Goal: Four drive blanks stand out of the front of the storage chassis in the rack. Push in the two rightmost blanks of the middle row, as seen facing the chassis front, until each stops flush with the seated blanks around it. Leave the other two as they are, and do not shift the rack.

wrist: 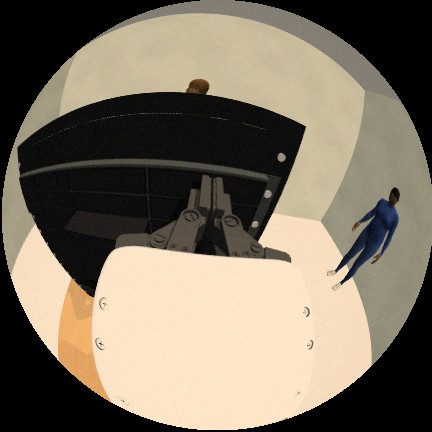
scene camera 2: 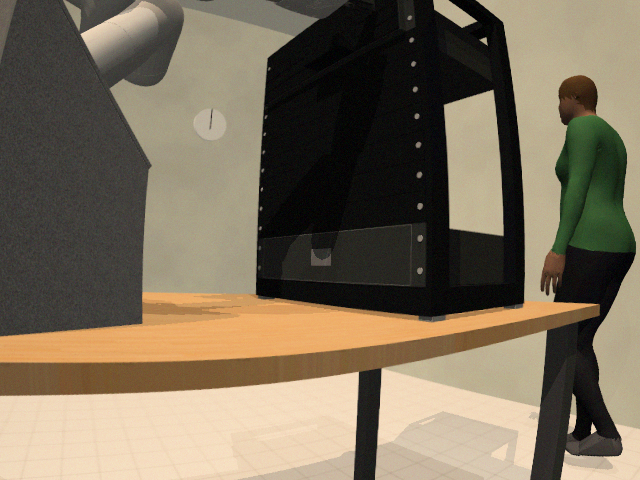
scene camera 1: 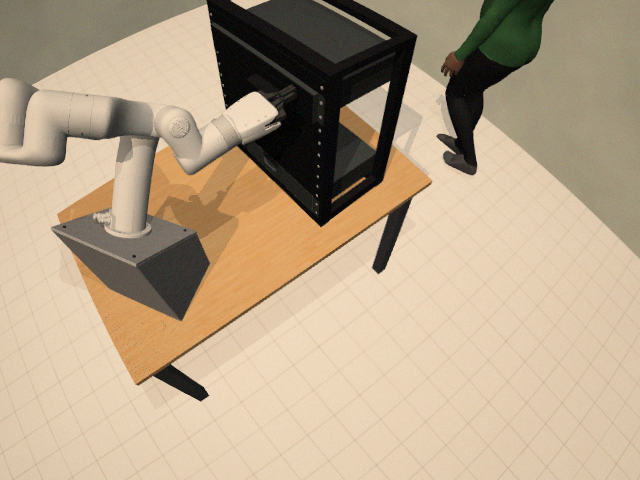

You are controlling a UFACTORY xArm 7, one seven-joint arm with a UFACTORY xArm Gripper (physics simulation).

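Pixels of known places: gripper, fingertip midpoint: (wrist: pixel 208 189) (scene camera 2: pixel 372 5) (scene camera 1: pixel 295 90); arm's base, origin of the base link: (scene camera 2: pixel 40 97) (scene camera 1: pixel 127 228).
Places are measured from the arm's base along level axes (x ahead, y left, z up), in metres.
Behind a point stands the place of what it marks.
Observation:
The black rack (scene camera 1: pixel 395 118) {x 0.793, y 0.100, z 0.039 m} (scene camera 2: pixel 439 206) {x 0.551, y 0.003, z -0.120 m} (wrist: pixel 290 145) {x 0.529, y 0.008, z 0.295 m} stands upright on the table. The storage chassis (scene camera 1: pixel 302 121) {x 0.501, y 0.074, z 0.131 m} (wrist: pixel 120 205) {x 0.453, y 0.151, z 0.213 m} shows its dark front below a grey lip. A paler panel (wrist: pixel 107 222) {x 0.436, y 0.160, z 0.198 m} left of my gripper looks like the face of a blank standing out. The other blanks are too dark to tell flush from protruding. My gripper (scene camera 1: pixel 295 91) {x 0.482, y 0.068, z 0.242 m} (wrist: pixel 208 189) {x 0.482, y 0.068, z 0.242 m} is shut and empty, its fingertips close to the right part of the chassis front, just below the lip in the wrist view. Contact is hidden, and so is whatever lies straight behind the fingers.
The wooden table (scene camera 1: pixel 268 258) {x 0.347, y -0.054, z -0.279 m} (scene camera 2: pixel 232 341) {x 0.272, y -0.107, z -0.279 m} carries the rack and the arm's grey base (scene camera 1: pixel 124 263) {x 0.008, y -0.148, z 0.080 m} (scene camera 2: pixel 67 206) {x 0.099, y -0.098, z -0.156 m}. A grey drawer panel (scene camera 2: pixel 361 258) {x 0.480, y 0.129, z -0.190 m} sits low in the rack. A person in green (scene camera 1: pixel 511 46) (scene camera 2: pixel 594 175) stands behind; a person in blue (wrist: pixel 372 232) stands right.

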